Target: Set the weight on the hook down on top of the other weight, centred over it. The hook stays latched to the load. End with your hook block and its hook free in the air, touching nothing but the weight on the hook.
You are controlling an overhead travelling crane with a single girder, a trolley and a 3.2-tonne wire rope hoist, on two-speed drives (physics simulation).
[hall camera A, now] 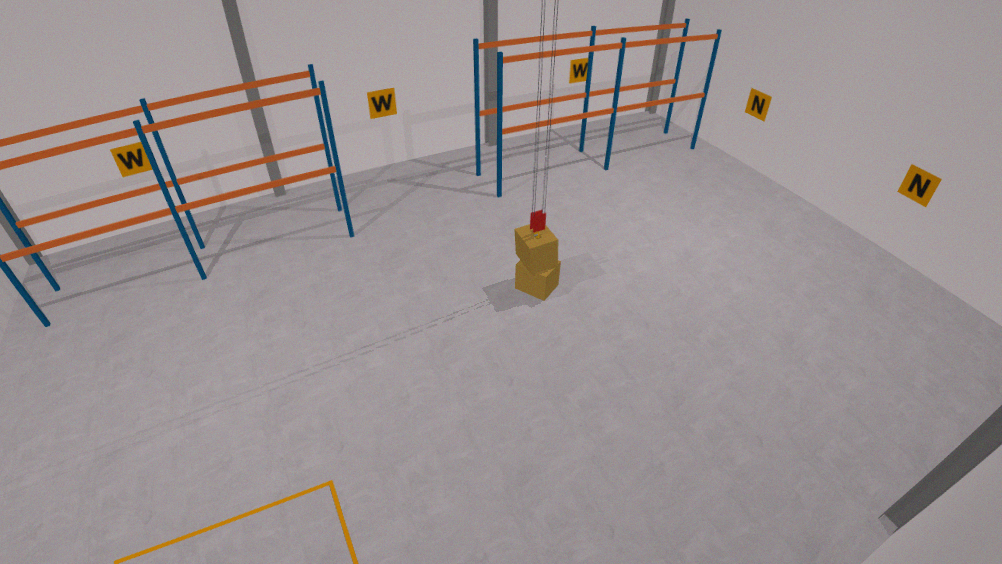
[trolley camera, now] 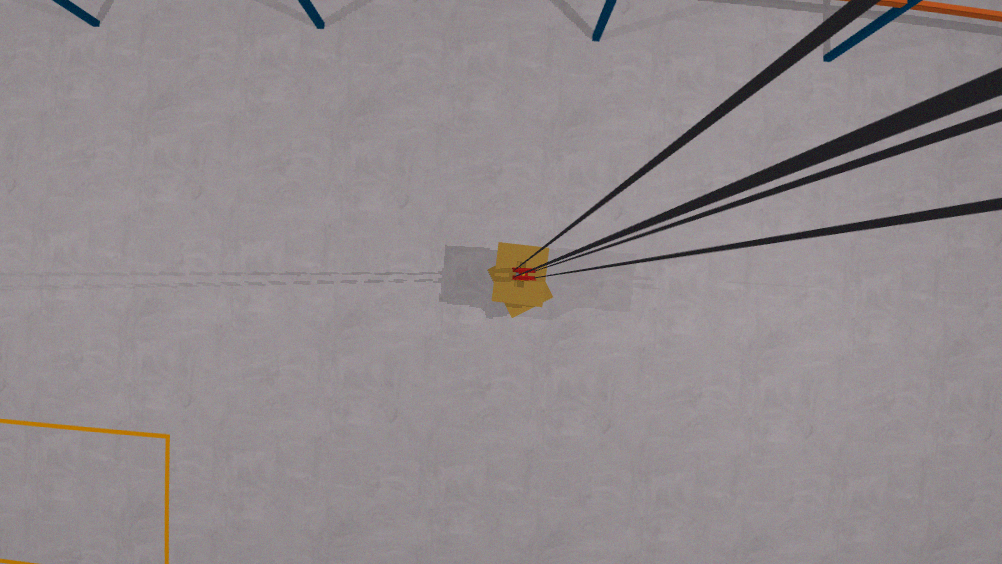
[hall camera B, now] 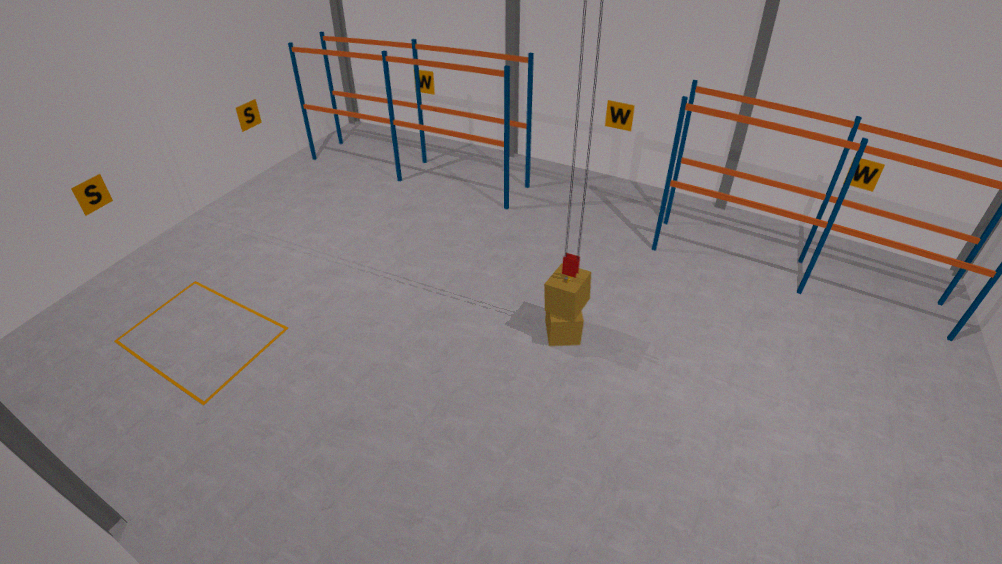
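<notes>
My gripper, the hook under the red hook block (hall camera A: 537, 221) (hall camera B: 570, 264) (trolley camera: 523, 273), is latched to the yellow upper weight (hall camera A: 538, 257) (hall camera B: 562, 299) (trolley camera: 520, 292). The upper weight hangs upright above the yellow lower weight (hall camera A: 531, 280) (hall camera B: 565, 331) (trolley camera: 515, 310), which stands on the floor. The two are turned at different angles. In the trolley view, the upper weight covers most of the lower one, with lower corners showing at left, right and bottom. Whether they touch or a small gap remains cannot be told. The hook itself is too small to see clearly.
Blue and orange racks (hall camera A: 499, 126) (hall camera B: 506, 140) stand along the W wall, well behind the weights. A yellow marked square (hall camera A: 224, 521) (hall camera B: 159, 372) (trolley camera: 167, 490) lies on the floor, away from the weights. Grey columns stand at the walls.
</notes>
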